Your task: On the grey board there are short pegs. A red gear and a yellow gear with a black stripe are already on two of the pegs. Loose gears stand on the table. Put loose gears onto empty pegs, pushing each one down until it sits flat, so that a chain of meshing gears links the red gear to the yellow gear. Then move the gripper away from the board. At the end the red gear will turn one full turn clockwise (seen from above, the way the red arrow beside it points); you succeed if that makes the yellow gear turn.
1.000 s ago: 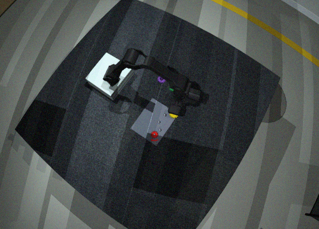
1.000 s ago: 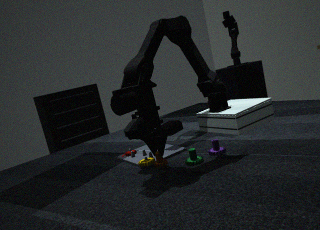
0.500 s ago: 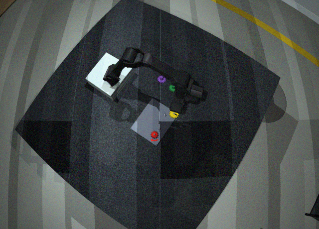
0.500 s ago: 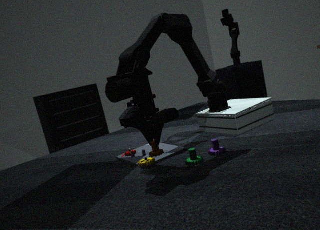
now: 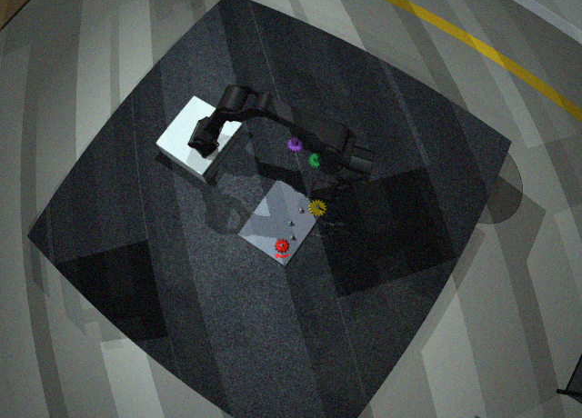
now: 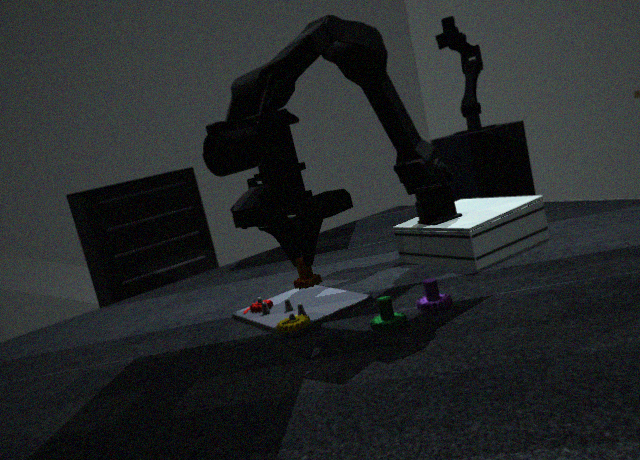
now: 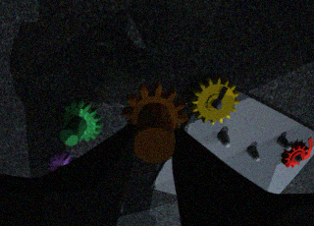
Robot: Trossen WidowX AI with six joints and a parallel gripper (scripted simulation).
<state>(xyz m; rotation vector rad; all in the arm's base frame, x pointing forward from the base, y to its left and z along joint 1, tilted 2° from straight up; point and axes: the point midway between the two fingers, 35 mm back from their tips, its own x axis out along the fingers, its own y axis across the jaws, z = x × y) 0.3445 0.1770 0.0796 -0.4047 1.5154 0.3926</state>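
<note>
Right now the purple gear is 180 mm behind my gripper tip, 90 mm below it and 30 mm to the left of it. The rest, counted from my gripper tip: orange gear 10 mm below; then yellow gear 90 mm below, 60 mm to the right, 20 mm ahead; then green gear 90 mm below, 90 mm behind, 50 mm to the left.
</note>
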